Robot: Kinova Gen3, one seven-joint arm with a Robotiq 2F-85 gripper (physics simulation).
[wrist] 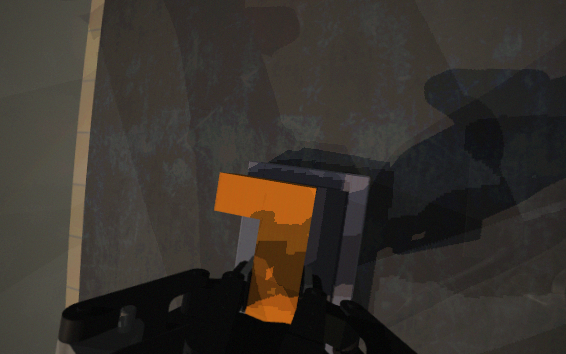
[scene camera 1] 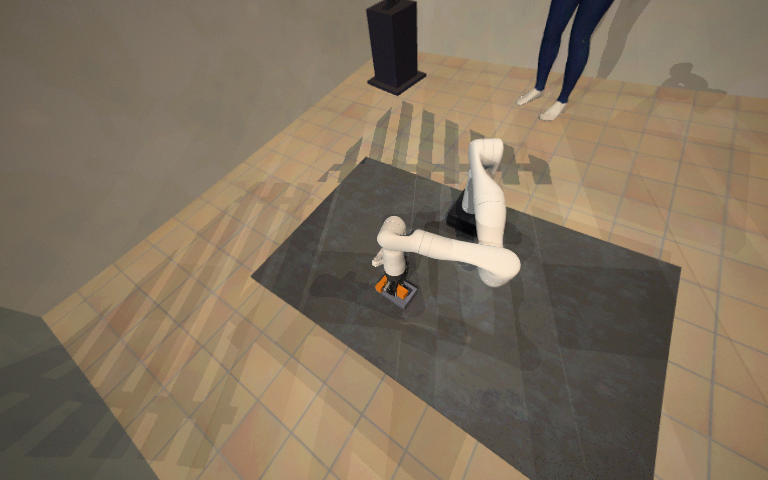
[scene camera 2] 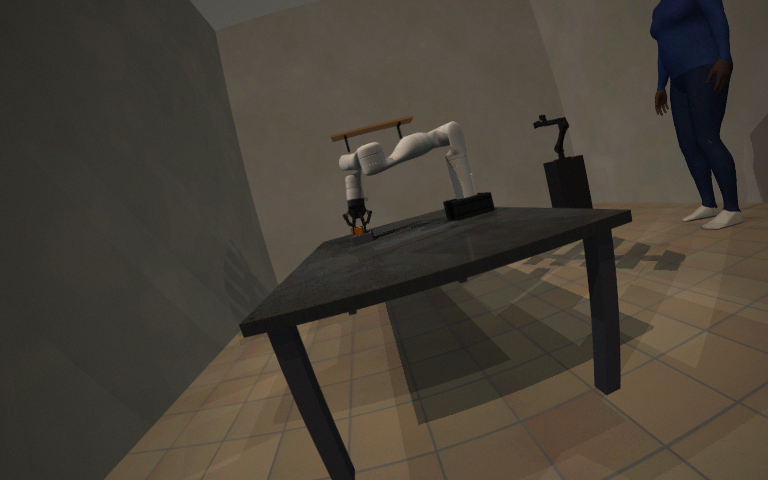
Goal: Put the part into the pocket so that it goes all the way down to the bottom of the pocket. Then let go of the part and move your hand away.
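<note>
The orange part is hook-shaped, with a short arm at its far end in the wrist view. My gripper is shut on the part's long arm. The grey block with the pocket is under the part. In the wrist view the part is shifted left over the block: its short arm sticks out past the left rim, and a dark strip of pocket shows along its right side. In scene camera 2 the part shows above the block's rim. Its underside and most of the pocket are hidden.
The block stands on the dark table top, near an edge. My arm's black base stands farther back. A dark pedestal and a person are beyond the table.
</note>
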